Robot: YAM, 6 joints.
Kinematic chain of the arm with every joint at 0, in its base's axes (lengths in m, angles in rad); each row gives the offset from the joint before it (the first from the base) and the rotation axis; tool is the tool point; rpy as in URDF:
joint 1: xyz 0 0 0.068 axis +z
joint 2: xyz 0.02 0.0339 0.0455 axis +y
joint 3: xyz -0.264 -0.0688 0 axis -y
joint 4: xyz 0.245 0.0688 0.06 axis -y
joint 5: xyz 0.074 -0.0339 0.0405 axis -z
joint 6: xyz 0.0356 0 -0.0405 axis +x
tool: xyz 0 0 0 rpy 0 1.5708 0
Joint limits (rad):
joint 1: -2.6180..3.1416
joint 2: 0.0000..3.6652
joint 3: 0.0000..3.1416
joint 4: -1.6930..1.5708
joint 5: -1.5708..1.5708
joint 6: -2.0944..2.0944
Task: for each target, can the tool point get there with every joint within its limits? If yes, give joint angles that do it. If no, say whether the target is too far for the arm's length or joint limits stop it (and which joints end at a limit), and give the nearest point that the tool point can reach.
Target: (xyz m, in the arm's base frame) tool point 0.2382 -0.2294 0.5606
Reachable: yes | joints 2.3715 0.6043 2.6419 -0.7471 0.0326 -1.3206
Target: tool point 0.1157 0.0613 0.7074
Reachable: yes | joints 0.4735 1.4545 2.4354 0.0626 -0.0514 0.8908
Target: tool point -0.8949 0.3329 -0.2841
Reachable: no: too far | nearest point -0.5585 0.2078 -0.1315 | short by 0.390 m
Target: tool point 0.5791 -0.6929 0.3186
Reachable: no: too far | nearest point 0.4038 -0.4831 0.2551 | short by 0.281 m
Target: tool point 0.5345 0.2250 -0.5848
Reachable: no: too far | nearest point 0.3976 0.1674 -0.3308 | short by 0.294 m
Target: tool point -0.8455 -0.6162 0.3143
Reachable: no: too far | nearest point -0.5125 -0.3735 0.2337 | short by 0.420 m
